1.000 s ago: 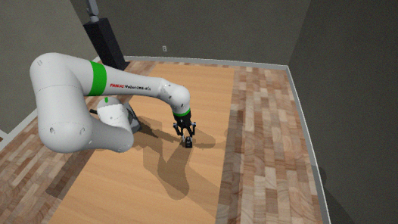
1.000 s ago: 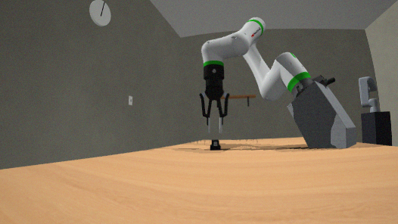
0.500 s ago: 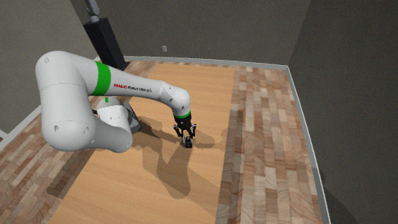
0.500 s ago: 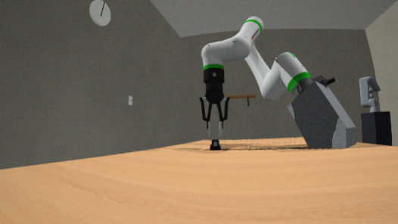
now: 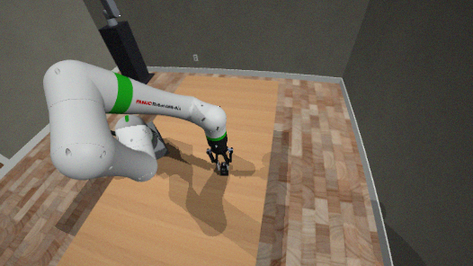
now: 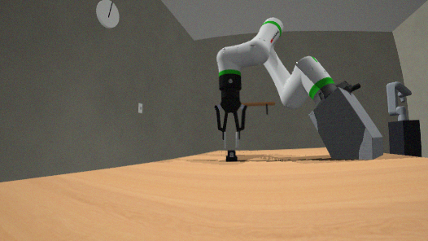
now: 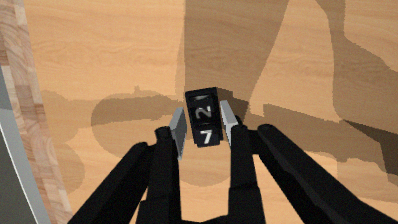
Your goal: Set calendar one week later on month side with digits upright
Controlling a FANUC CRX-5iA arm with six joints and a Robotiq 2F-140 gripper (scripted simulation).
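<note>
My hand is 60 mm above the black calendar cube. Round my hand: black cube 30 mm to the left, 60 mm below; black tray 20 mm to the left, 70 mm below.
</note>
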